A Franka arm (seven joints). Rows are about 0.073 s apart.
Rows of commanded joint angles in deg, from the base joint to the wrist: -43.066 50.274 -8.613 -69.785 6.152 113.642 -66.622; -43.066 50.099 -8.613 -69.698 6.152 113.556 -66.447; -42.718 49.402 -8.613 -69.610 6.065 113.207 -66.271; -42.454 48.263 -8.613 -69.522 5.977 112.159 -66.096; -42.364 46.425 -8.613 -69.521 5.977 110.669 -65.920; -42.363 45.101 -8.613 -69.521 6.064 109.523 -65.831; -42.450 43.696 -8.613 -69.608 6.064 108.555 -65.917; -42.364 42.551 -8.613 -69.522 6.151 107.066 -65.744; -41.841 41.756 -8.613 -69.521 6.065 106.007 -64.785; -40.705 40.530 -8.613 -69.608 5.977 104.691 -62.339; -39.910 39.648 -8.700 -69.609 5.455 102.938 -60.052; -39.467 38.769 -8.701 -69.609 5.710 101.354 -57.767; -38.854 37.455 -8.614 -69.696 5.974 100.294 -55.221; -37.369 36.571 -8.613 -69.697 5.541 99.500 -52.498; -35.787 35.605 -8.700 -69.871 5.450 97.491 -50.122; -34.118 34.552 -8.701 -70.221 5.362 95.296 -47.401; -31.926 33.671 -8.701 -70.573 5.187 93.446 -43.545; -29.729 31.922 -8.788 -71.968 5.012 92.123 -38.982
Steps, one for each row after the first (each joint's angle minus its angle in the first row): 0.000 -0.175 0.000 0.087 0.000 -0.086 0.175; 0.348 -0.872 0.000 0.175 -0.087 -0.435 0.351; 0.612 -2.011 0.000 0.263 -0.175 -1.483 0.526; 0.702 -3.849 0.000 0.264 -0.175 -2.973 0.702; 0.703 -5.173 0.000 0.264 -0.088 -4.119 0.791; 0.616 -6.578 0.000 0.177 -0.088 -5.087 0.705; 0.702 -7.723 0.000 0.263 -0.001 -6.576 0.878; 1.225 -8.518 0.000 0.264 -0.087 -7.635 1.837; 2.361 -9.744 0.000 0.177 -0.175 -8.951 4.283; 3.156 -10.626 -0.087 0.176 -0.697 -10.704 6.570; 3.599 -11.505 -0.088 0.176 -0.442 -12.288 8.855; 4.212 -12.819 -0.001 0.089 -0.178 -13.348 11.401; 5.697 -13.703 0.000 0.088 -0.611 -14.142 14.124; 7.279 -14.669 -0.087 -0.086 -0.702 -16.151 16.500; 8.948 -15.722 -0.088 -0.436 -0.790 -18.346 19.221; 11.140 -16.603 -0.088 -0.788 -0.965 -20.196 23.077; 13.337 -18.352 -0.175 -2.183 -1.140 -21.519 27.640
